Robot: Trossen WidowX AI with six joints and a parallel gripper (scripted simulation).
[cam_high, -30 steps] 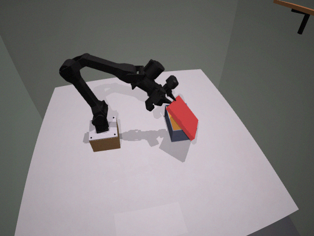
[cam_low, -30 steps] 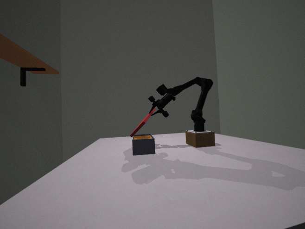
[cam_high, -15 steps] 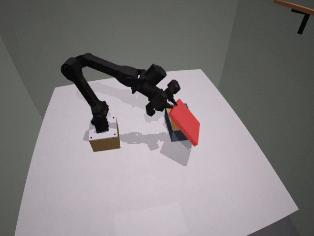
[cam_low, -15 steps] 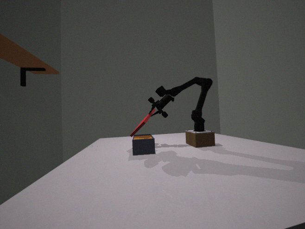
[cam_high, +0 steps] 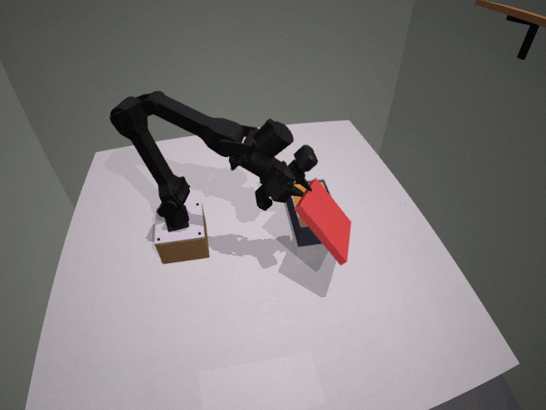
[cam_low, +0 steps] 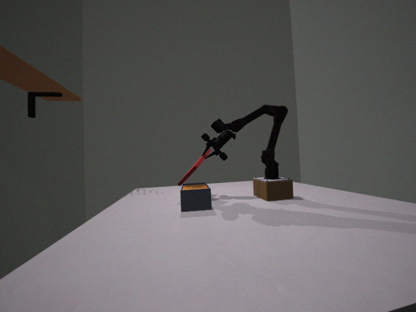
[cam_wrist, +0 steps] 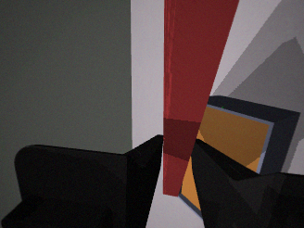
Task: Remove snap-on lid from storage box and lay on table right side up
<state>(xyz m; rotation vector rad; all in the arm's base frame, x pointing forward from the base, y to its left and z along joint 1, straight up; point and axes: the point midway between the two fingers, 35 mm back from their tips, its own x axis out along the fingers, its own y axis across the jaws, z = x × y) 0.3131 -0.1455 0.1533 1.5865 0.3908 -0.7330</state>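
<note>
Right now the red lid is 6 cm to the right of my gripper tip, 4 cm below it and 4 cm ahead of it. The rest, counted from my gripper tip: blue storage box 18 cm below, 9 cm to the left, 8 cm ahead.
</note>
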